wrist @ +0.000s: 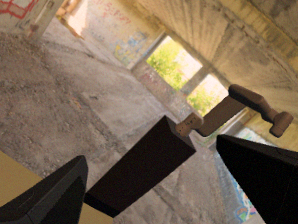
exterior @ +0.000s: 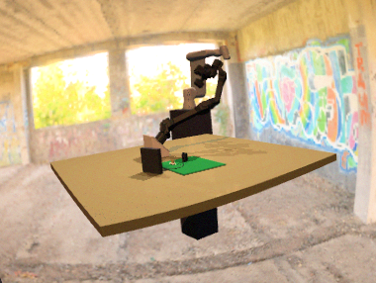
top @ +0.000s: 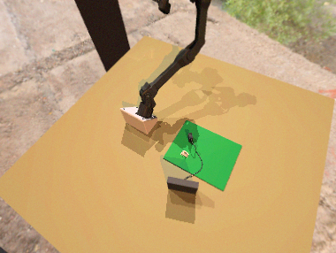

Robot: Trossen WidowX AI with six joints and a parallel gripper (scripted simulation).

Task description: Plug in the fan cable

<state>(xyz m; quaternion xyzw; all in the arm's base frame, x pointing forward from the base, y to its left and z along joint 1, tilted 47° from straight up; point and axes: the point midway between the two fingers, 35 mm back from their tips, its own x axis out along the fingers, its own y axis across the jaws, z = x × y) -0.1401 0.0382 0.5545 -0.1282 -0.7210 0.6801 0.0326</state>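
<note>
The dark plug lies 380 mm ahead of my gripper tip, 420 mm to the right of it and 420 mm below it. From my gripper tip the other things lie so: white-framed fan header: 390 mm ahead, 510 mm to the right, 440 mm below; then green board: 460 mm ahead, 460 mm to the right, 460 mm below; then dark fan box: 440 mm ahead, 650 mm to the right, 390 mm below.
</note>
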